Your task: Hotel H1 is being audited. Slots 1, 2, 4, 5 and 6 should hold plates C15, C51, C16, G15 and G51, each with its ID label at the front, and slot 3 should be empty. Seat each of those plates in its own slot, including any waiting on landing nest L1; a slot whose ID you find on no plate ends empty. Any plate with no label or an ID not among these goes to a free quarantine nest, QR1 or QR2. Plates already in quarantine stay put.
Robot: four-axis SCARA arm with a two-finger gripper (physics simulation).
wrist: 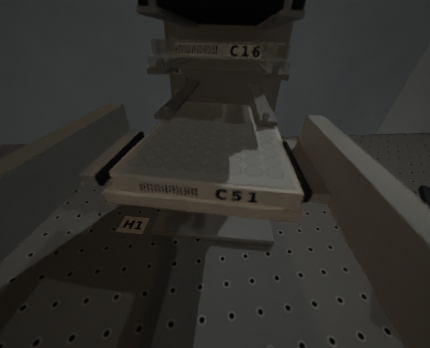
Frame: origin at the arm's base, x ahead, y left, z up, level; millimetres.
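Seen in the pictures: gripper, between the fingertips: [212, 126].
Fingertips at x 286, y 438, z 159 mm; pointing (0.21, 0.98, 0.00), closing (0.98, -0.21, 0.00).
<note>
Offsets run from my fingertips to a thing's middle. "pt": to the spot under its first point. Level surfaces: height alone.
My gripper [212, 126] is shut on plate C51 {dx +5, dy +16, dz -14 mm} [205, 196], with a dark pad against each long side. The plate looks level, with its barcode and ID label facing the camera. Its far end reaches towards hotel H1 {dx +35, dy +118, dz +2 mm} [225, 91], near a pair of empty-looking side rails below plate C16; whether it touches them I cannot tell. Plate C16 {dx +19, dy +88, dz +33 mm} [225, 50] sits in a higher slot, label to the front. The slot number by it is too small to read surely. The landing nest and quarantine nests do not show.
The H1 tag {dx -89, dy +53, dz -146 mm} [132, 224] lies on the perforated table {dz -146 mm} [240, 300], left of the hotel's pale base {pt dx +48, dy +16, dz -138 mm} [250, 237], which shows below the held plate. A dark shape {dx +19, dy +88, dz +61 mm} [225, 10] spans the hotel above C16. A small dark object {pt dx +254, dy +23, dz -96 mm} [425, 194] is at the right edge.
</note>
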